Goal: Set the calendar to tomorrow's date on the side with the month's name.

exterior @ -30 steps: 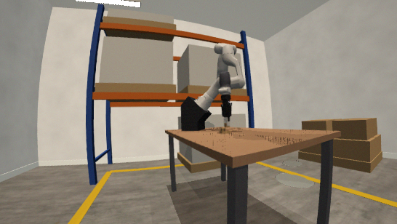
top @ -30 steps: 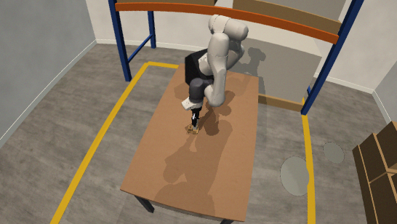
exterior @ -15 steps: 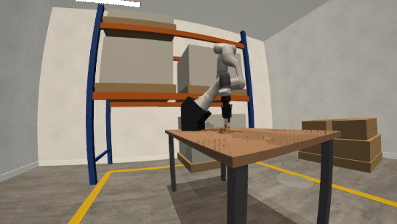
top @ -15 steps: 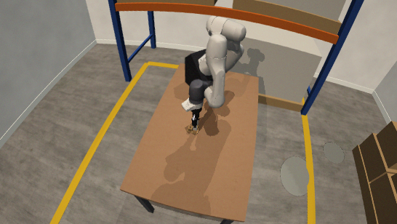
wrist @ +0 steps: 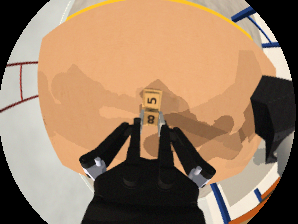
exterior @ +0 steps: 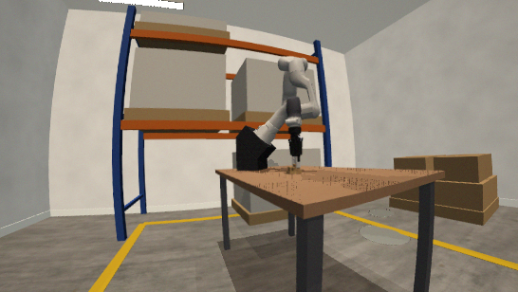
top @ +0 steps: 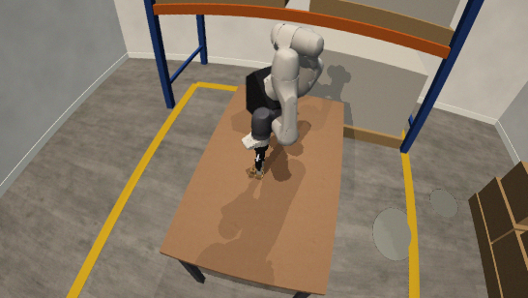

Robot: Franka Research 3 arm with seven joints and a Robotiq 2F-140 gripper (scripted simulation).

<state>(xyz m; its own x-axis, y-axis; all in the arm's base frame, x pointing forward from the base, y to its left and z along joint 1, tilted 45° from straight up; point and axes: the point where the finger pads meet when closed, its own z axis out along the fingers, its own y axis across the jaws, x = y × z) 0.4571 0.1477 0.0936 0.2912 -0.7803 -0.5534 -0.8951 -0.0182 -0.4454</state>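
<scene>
My gripper is now 10 mm short of the wooden tray, 20 mm to the left of it and 60 mm above it.
</scene>
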